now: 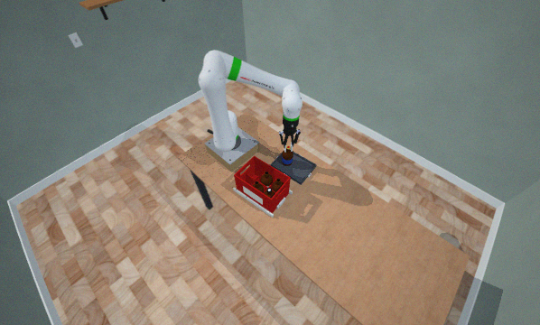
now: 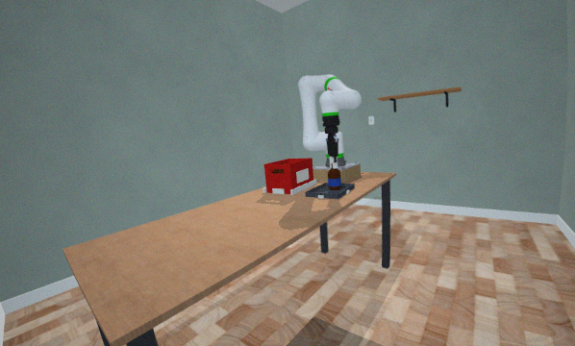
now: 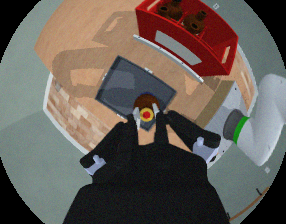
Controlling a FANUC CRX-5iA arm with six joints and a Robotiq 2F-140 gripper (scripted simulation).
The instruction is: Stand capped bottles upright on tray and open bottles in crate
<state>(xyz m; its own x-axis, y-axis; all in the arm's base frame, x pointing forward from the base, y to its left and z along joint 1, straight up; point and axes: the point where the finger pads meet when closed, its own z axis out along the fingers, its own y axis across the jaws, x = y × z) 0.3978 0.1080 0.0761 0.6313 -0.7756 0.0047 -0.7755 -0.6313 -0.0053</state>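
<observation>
My hand is 80 mm above the capped brown bottle. The rest, counted from my hand: crate: 290 mm to the right, 80 mm below, 20 mm behind; then dark tray: 150 mm below, 50 mm ahead, 10 mm to the right.
</observation>
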